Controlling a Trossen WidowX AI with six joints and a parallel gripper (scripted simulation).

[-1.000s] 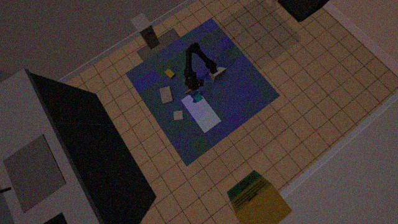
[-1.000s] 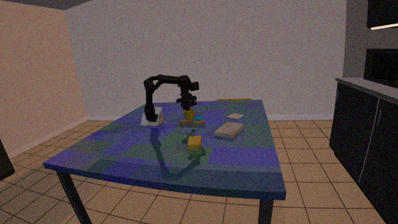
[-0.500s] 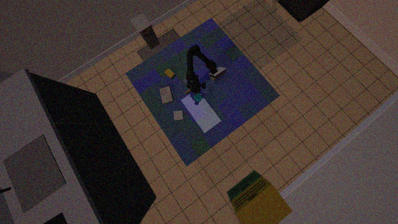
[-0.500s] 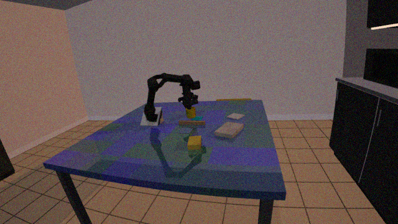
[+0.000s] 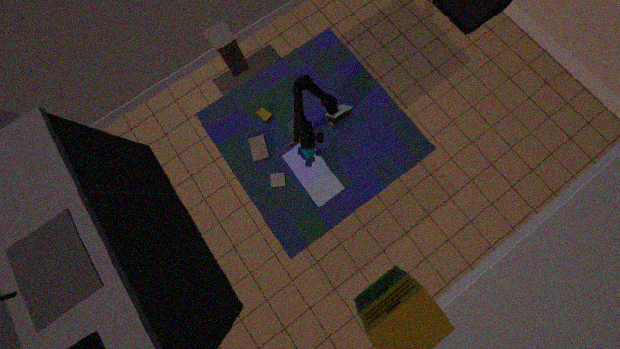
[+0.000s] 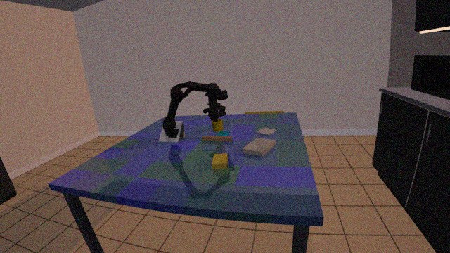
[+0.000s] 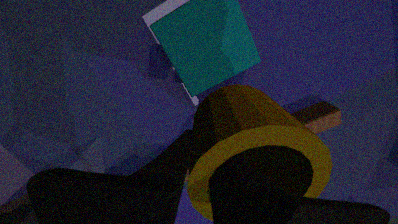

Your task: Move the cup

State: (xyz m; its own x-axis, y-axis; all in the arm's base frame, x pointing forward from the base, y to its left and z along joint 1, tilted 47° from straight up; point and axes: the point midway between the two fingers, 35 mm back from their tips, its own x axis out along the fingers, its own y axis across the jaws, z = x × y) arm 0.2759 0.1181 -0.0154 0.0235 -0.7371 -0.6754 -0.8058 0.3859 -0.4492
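Now: gripper tip 3 cm short of the teal pad, 4 cm to the right of it and 9 cm above it. The rest, counted from my gripper tip: yellow cup (2 cm ahead, 2 cm to the right); brown bar (3 cm ahead, 8 cm to the right, 8 cm below); grey-blue pad (3 cm ahead, 20 cm to the right, 9 cm below).
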